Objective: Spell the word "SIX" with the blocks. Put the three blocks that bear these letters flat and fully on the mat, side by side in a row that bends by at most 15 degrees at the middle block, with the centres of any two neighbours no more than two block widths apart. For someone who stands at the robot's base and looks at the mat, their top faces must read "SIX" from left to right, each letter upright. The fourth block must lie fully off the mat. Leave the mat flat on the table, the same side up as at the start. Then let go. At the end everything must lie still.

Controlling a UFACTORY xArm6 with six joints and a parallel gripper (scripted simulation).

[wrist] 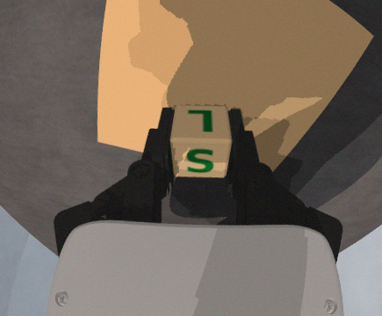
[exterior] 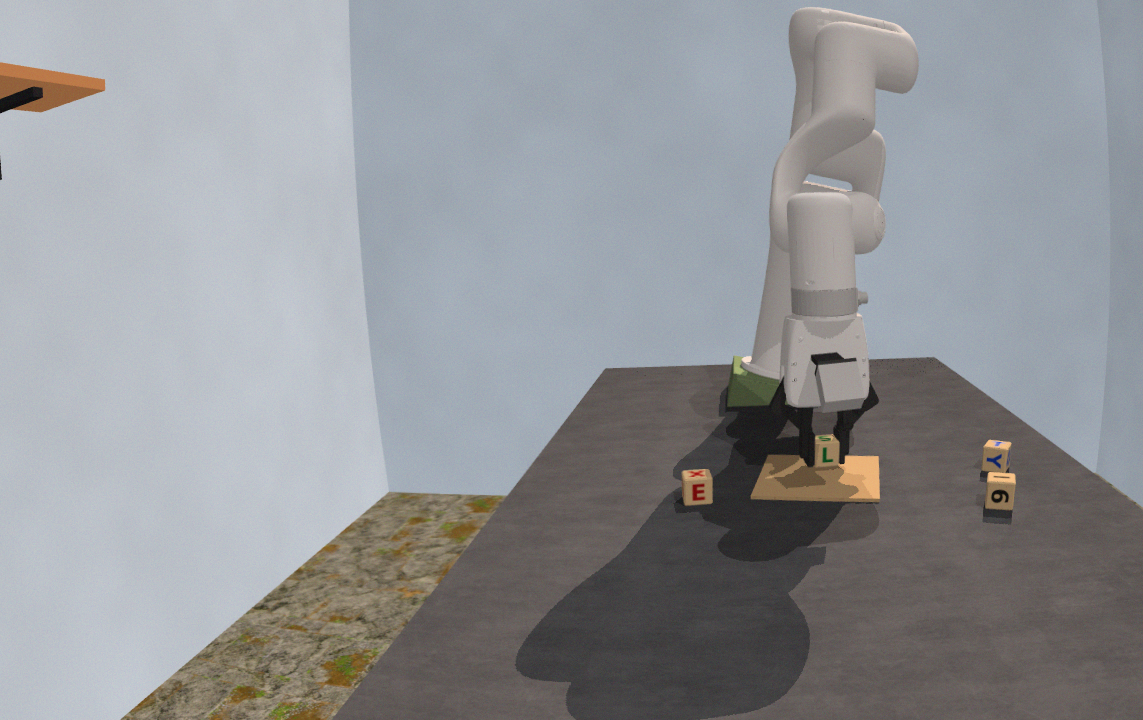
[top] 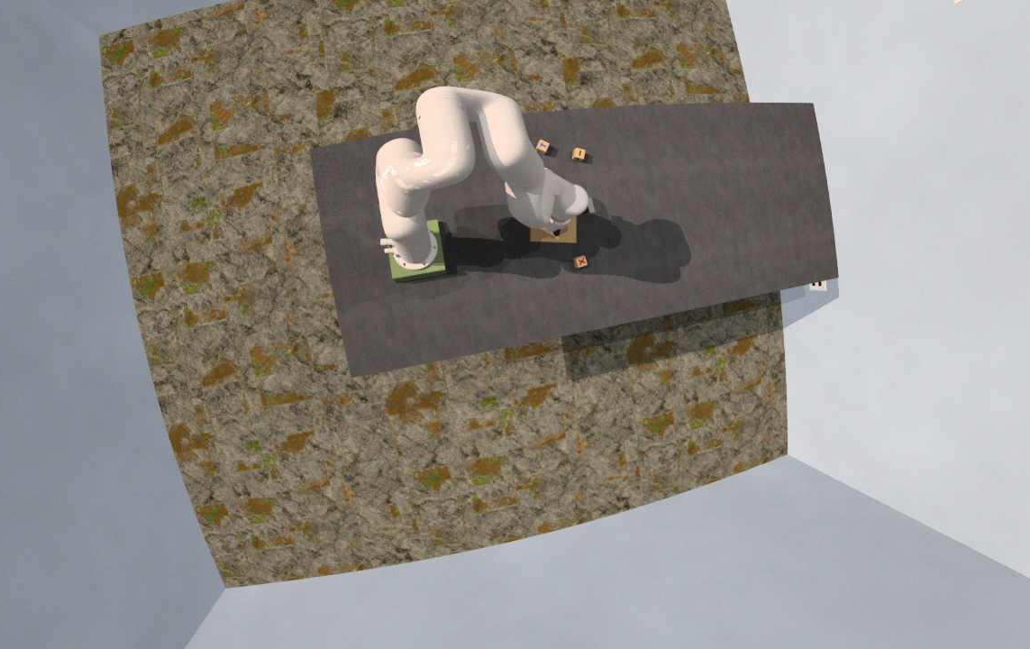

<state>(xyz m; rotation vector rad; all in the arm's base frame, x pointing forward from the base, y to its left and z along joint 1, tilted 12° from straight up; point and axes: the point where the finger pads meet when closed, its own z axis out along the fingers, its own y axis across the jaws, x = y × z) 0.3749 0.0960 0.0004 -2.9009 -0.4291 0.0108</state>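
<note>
My hand is 30 mm short of the tan mat and 30 mm above it. From my hand the other things lie so: X block: 110 mm ahead, 130 mm to the right, 10 mm below; S block: 10 mm below; blue-lettered block: 10 mm behind, 210 mm to the left, 10 mm below.
</note>
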